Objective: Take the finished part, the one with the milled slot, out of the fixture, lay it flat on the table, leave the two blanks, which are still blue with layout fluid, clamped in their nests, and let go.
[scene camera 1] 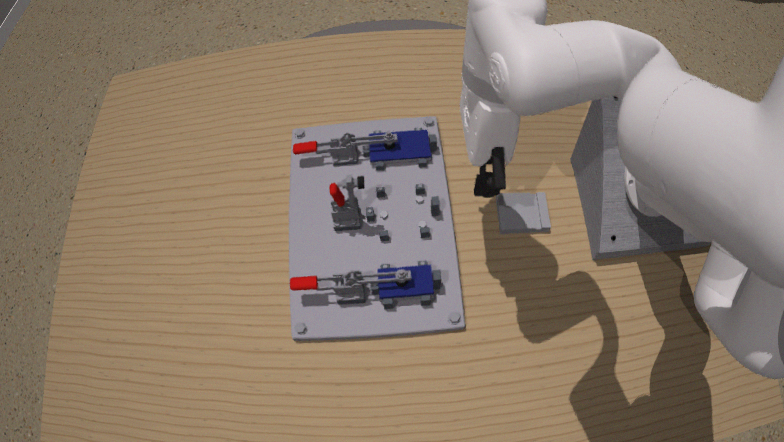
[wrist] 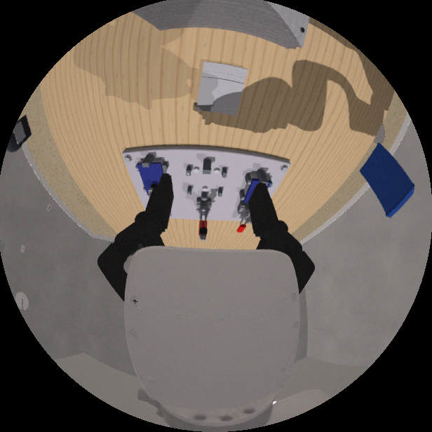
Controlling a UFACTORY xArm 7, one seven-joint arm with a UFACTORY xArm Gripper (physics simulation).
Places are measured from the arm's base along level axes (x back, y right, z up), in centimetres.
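Pixels of known places: gripper, fingertip midpoint: (scene camera 1: 481,164).
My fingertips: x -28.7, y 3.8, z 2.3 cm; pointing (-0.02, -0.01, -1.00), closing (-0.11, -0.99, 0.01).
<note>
For each thing: its middle in the pictures, then the offset to it from my fingertips. "pt": a spot on its surface instead. Level surfaces: height alone.
- finished part, body centre: (scene camera 1: 523,212) dy -1.1, dx +8.0, dz -13.3 cm
- clamp's red handle, surface spot: (scene camera 1: 337,194) pt dy +1.3, dx -18.3, dz -4.3 cm
- fixture plate, body centre: (scene camera 1: 369,219) dy +1.6, dx -14.7, dz -13.3 cm
- wooden table, surface height: dz -14.0 cm
The finished part (scene camera 1: 518,213) (wrist: 220,92), a grey plate with a slot line near one edge, lies flat on the table between the fixture and the robot base. My gripper (scene camera 1: 490,185) (wrist: 213,187) is open and empty, raised above the table between the fixture and the part. One blue blank (scene camera 1: 412,146) (wrist: 150,175) sits in the upper nest in the scene view, under its clamp arm. The other blue blank (scene camera 1: 417,282) sits in the lower nest, also under its clamp arm. The middle nest holds no part, and its clamp's red handle (scene camera 1: 337,194) (wrist: 203,227) stands up.
The fixture plate (scene camera 1: 323,247) (wrist: 180,210) lies on the wooden table (scene camera 1: 192,219), left of the part in the scene view. The grey robot base (scene camera 1: 595,208) stands to the right of the part. Locating blocks and two red-handled closed clamps stand up from the plate.
</note>
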